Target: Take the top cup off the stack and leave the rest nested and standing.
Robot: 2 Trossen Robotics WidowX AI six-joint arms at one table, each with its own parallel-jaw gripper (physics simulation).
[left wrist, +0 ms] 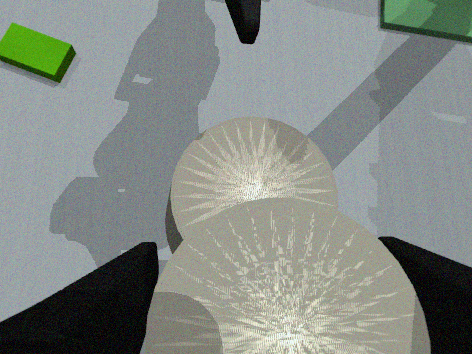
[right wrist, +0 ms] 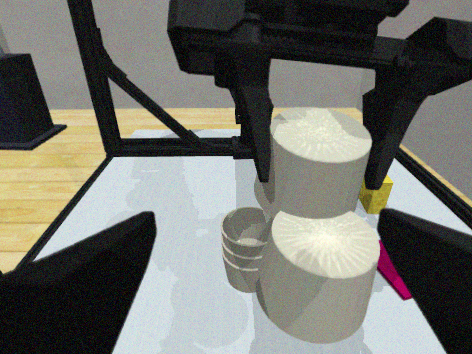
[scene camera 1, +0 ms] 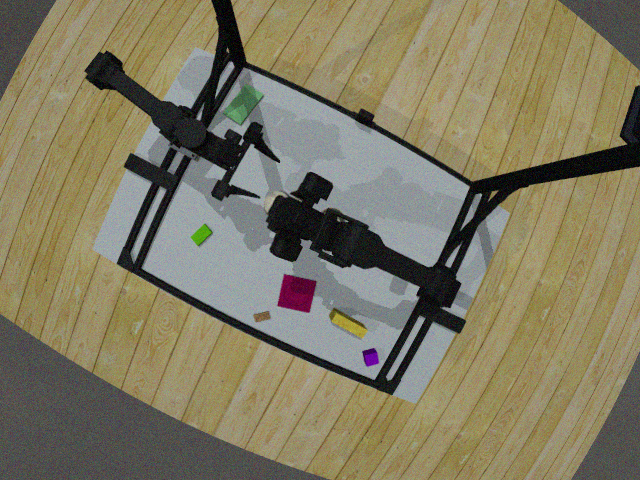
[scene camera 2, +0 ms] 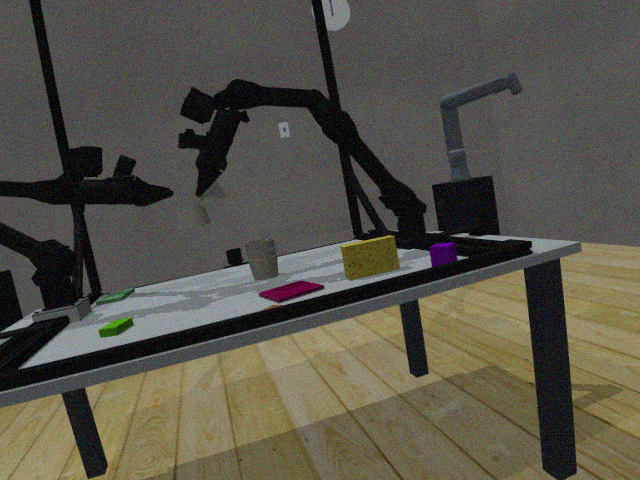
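A stack of nested grey-beige cups stands upright on the table, with several rims showing. My left gripper is shut on an upside-down cup in the air, left of the stack in scene camera 2. A second upside-down cup is also in the air, against or close to the held cup's lower end; whether they touch is unclear. My right gripper is open and empty, its tips close to the second cup.
A magenta square, a yellow block, a purple cube, a small brown block, a green block and a pale green slab lie on the table.
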